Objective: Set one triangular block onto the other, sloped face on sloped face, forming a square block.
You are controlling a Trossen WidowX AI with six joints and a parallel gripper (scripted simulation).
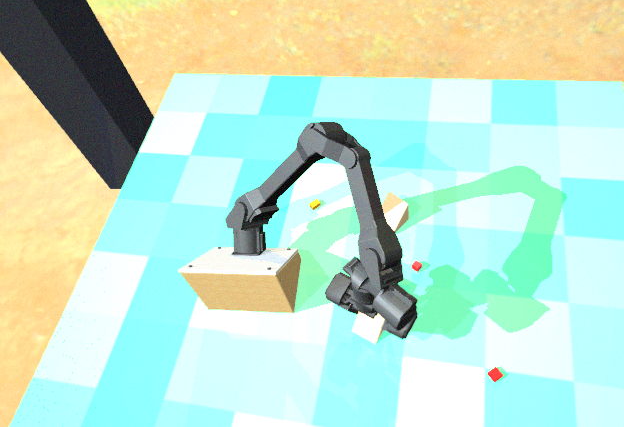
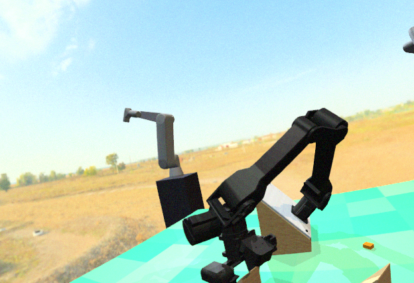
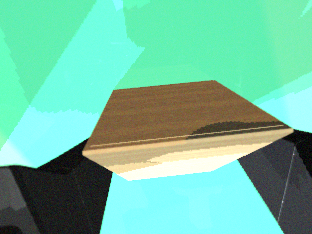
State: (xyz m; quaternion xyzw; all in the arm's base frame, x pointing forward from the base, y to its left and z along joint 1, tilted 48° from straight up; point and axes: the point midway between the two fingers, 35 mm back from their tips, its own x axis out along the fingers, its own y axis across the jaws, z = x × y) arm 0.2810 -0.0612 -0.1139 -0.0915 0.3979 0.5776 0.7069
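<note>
Now: gripper tip 10 mm to the right of the triangular block and 10 mm below it. Round my gripper tip: red cube: 240 mm ahead, 100 mm to the right; then yellow cube: 300 mm to the left, 150 mm behind.
</note>
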